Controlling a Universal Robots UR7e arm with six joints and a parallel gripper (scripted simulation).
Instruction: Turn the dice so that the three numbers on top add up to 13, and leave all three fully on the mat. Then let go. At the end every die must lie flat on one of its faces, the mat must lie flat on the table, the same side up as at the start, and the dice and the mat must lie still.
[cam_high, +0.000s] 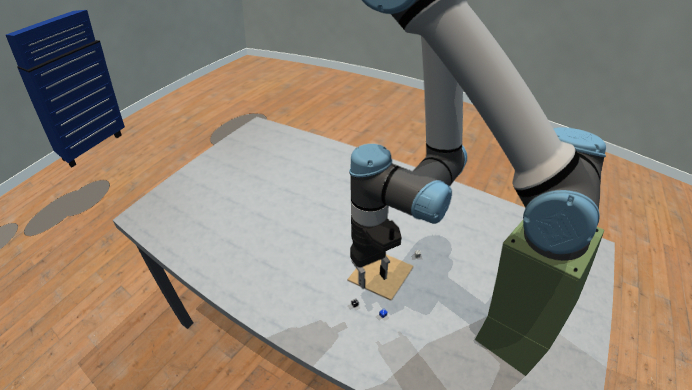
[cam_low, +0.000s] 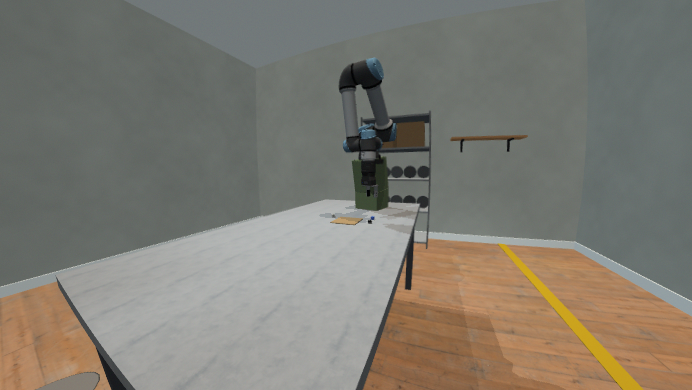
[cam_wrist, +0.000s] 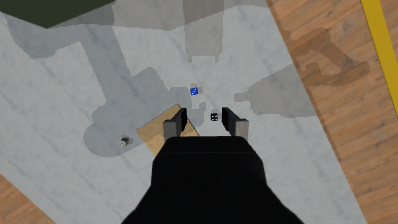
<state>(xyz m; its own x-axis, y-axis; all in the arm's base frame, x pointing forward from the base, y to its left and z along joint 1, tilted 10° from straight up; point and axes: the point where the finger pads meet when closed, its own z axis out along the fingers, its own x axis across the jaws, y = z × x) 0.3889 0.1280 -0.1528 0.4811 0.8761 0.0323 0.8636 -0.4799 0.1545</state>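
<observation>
Right now my hand is 14 cm above the blue die, 4 cm past it and 1 cm to the left of it. From my hand the other things lie so: tan mat: 15 cm below, 13 cm to the right, 4 cm ahead; then black die: 14 cm below, 4 cm ahead; then white die: 25 cm to the right, 14 cm below, 2 cm behind.
</observation>
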